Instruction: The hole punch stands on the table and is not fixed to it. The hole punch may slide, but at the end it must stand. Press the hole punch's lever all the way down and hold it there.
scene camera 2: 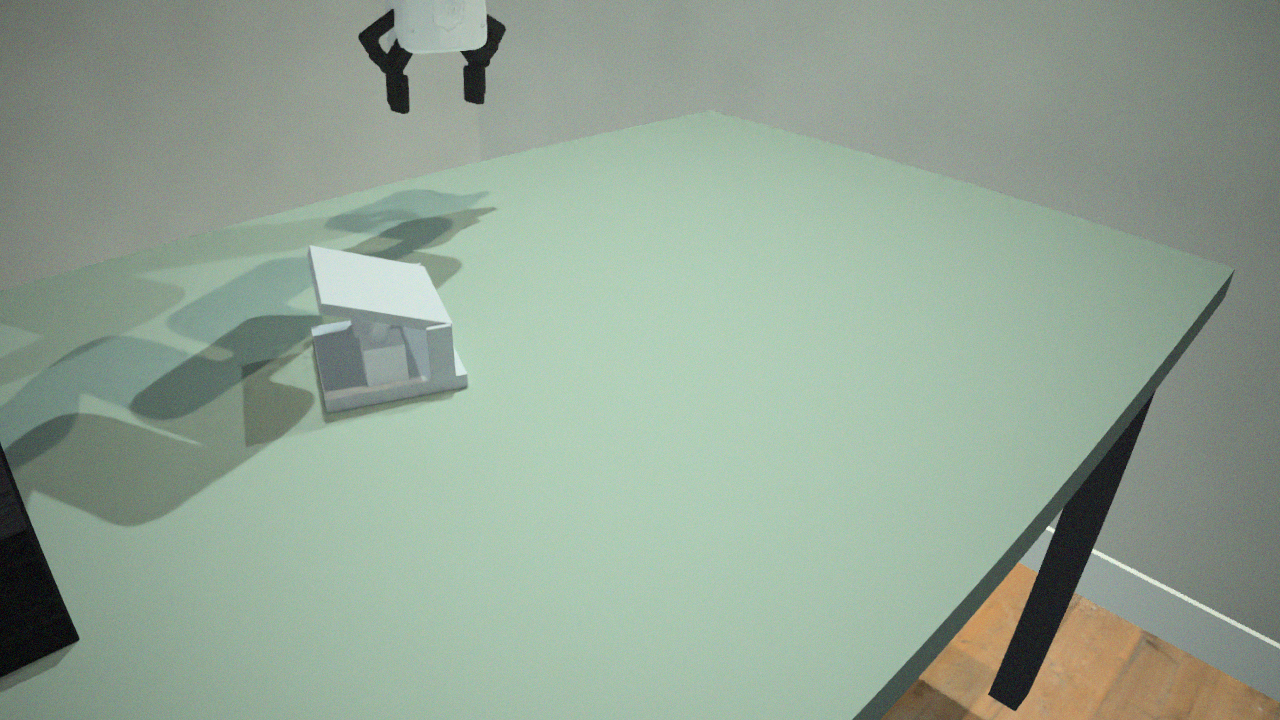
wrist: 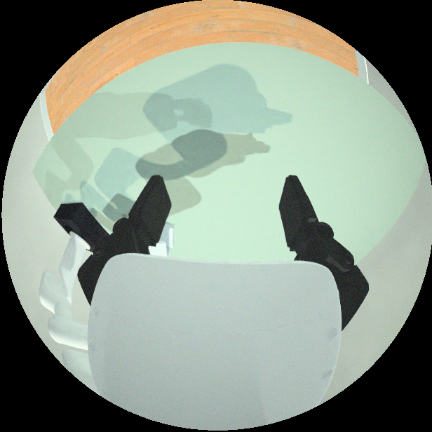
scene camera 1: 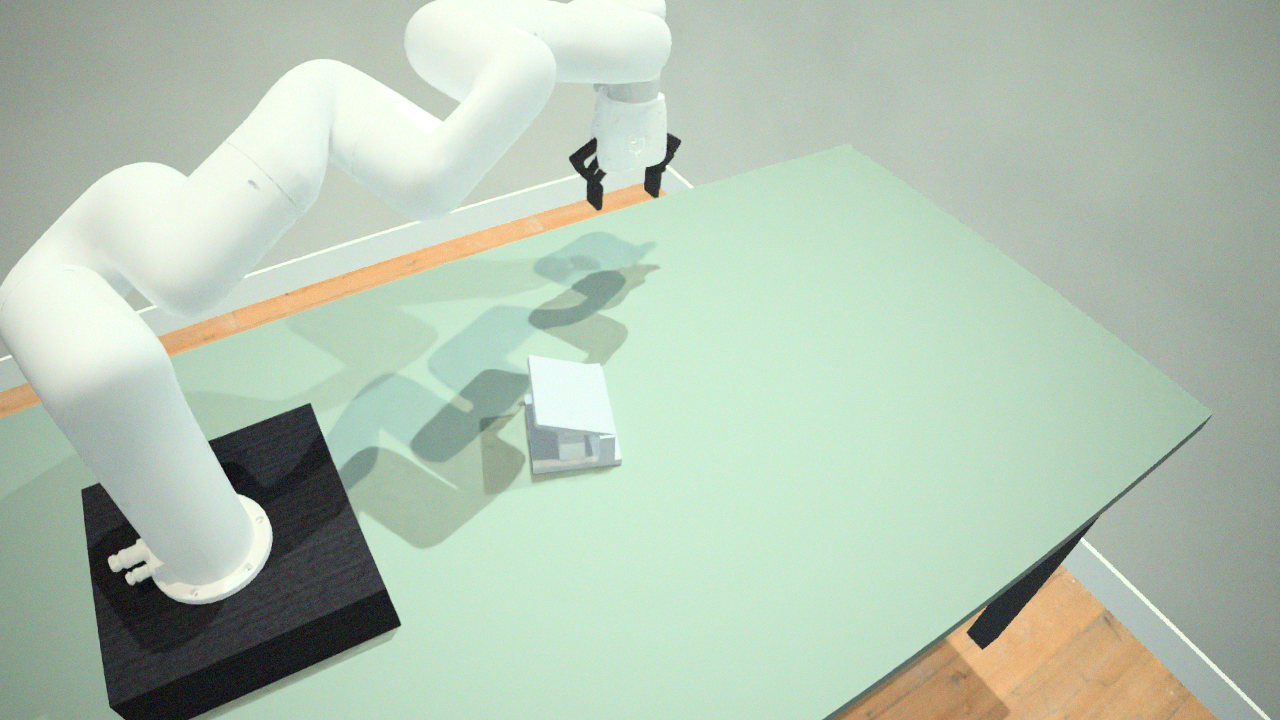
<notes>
In view: my gripper [scene camera 2: 438,107] and a pale grey hole punch [scene camera 2: 411,362].
The pale grey hole punch also shows in scene camera 1 [scene camera 1: 550,452]. My gripper is seen too in scene camera 1 [scene camera 1: 623,200].
</notes>
